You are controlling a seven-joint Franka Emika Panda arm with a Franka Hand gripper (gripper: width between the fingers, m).
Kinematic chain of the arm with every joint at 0, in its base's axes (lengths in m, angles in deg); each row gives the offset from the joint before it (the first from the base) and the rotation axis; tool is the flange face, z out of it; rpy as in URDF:
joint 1: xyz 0 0 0.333 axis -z
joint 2: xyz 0 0 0 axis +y
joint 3: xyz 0 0 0.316 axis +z
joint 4: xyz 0.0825 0 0 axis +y
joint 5: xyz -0.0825 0 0.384 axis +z
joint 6: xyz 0 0 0 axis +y
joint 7: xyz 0.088 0 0 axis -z
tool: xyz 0 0 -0.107 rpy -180 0 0
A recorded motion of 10 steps. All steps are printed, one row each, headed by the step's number.
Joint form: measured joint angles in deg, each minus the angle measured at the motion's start. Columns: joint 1, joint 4, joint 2, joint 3, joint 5, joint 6, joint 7.
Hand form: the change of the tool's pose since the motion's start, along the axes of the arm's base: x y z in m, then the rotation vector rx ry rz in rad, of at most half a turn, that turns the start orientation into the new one. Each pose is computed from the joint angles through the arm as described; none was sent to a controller.
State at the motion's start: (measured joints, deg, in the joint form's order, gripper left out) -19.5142 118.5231 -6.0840 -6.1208 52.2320 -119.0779 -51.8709
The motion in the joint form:
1: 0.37 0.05 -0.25 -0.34 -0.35 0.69 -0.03
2: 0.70 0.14 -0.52 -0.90 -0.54 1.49 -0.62
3: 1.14 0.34 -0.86 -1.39 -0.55 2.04 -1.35
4: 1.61 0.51 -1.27 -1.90 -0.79 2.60 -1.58
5: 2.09 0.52 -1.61 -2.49 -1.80 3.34 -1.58
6: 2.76 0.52 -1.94 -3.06 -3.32 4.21 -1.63
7: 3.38 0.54 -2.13 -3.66 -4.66 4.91 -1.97
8: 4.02 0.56 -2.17 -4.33 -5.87 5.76 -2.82
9: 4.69 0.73 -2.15 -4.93 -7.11 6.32 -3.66
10: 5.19 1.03 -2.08 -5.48 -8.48 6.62 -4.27
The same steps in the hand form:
1: -0.0001 -0.0060 0.0011 -0.0018 0.0032 -0.0008
2: -0.0001 -0.0135 0.0020 -0.0011 0.0016 0.0022
3: -0.0001 -0.0217 0.0029 0.0016 -0.0034 0.0018
4: -0.0004 -0.0305 0.0046 0.0019 -0.0043 -0.0037
5: -0.0004 -0.0403 0.0062 -0.0089 -0.0037 -0.0063
6: -0.0006 -0.0517 0.0073 -0.0276 -0.0032 -0.0066
7: -0.0003 -0.0631 0.0071 -0.0451 -0.0045 -0.0066
8: 0.0000 -0.0749 0.0055 -0.0613 -0.0069 -0.0008
9: 0.0003 -0.0868 0.0023 -0.0795 -0.0083 0.0023
10: 0.0002 -0.0970 -0.0023 -0.1007 -0.0067 0.0044

